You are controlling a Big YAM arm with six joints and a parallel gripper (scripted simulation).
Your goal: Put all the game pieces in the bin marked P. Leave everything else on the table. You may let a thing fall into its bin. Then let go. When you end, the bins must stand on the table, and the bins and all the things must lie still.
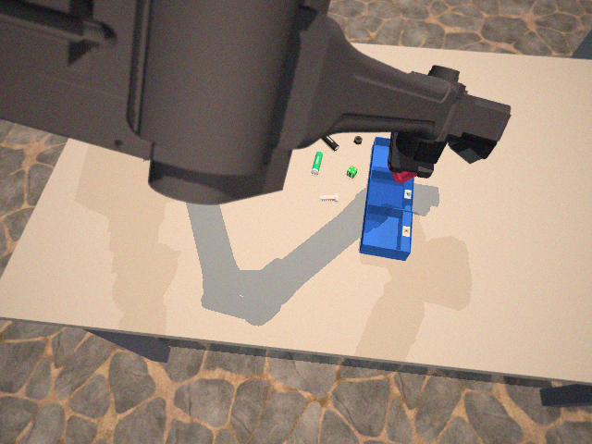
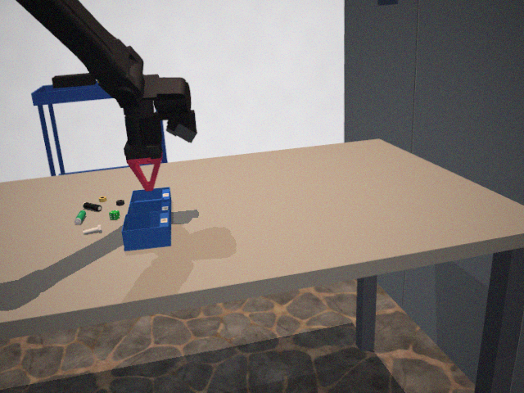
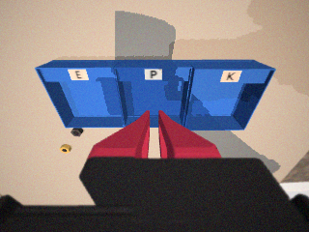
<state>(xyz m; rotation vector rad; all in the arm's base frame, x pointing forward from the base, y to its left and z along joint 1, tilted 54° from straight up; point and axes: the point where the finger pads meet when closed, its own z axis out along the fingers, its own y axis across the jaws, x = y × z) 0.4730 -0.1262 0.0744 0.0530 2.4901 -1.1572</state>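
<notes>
Right now the blue bin is 10 mm behind my hand and 60 mm below it. From my hand the other things lie so: black nut (50 mm behind, 150 mm to the left, 70 mm below); bolt (120 mm behind, 70 mm below); green die (70 mm behind, 60 mm to the left, 70 mm below).
</notes>
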